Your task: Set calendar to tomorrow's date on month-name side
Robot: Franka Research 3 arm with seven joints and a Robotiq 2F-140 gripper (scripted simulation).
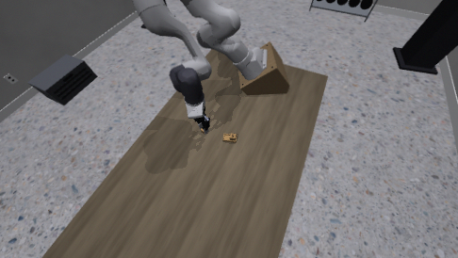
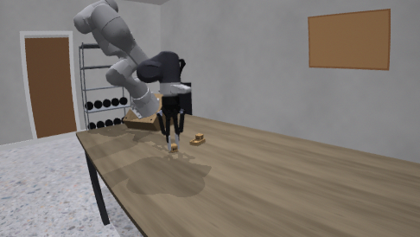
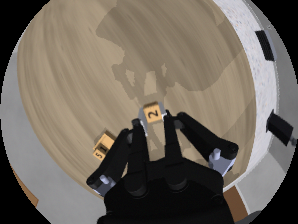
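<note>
The cube lies 30 mm below my hand. Round my hand: tray 150 mm to the left, 40 mm below, 10 mm ahead.
</note>
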